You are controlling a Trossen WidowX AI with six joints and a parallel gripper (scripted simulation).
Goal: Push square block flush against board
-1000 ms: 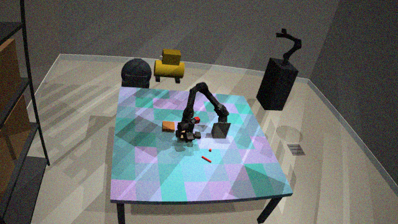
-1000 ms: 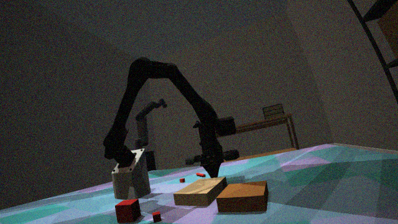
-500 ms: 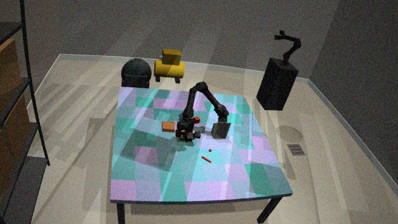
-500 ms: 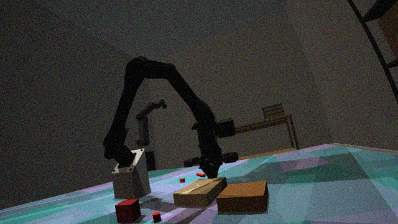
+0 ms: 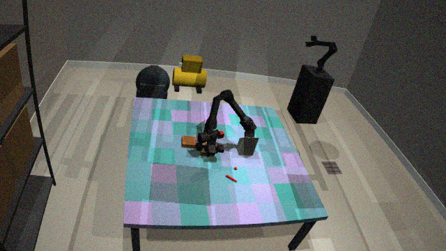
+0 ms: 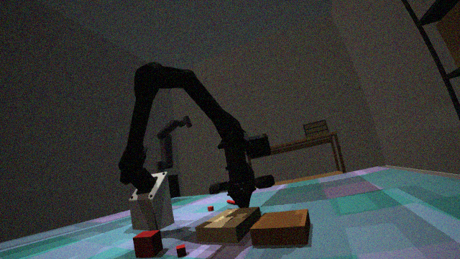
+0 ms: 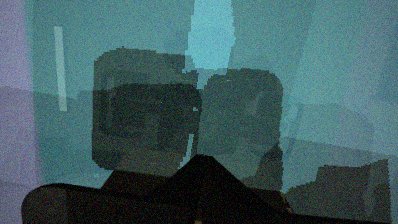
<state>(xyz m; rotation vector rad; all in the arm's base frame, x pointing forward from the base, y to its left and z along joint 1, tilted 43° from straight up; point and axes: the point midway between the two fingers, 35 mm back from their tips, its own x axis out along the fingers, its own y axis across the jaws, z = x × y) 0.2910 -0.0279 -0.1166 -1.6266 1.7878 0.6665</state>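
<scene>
Right now my gripper tip is 9 cm to the left of the board, 1 cm below it and 1 cm past it. Round my gripper tip: square block: 15 cm to the right, 12 cm ahead, 1 cm above; red stick: 21 cm to the left, 12 cm behind.
</scene>
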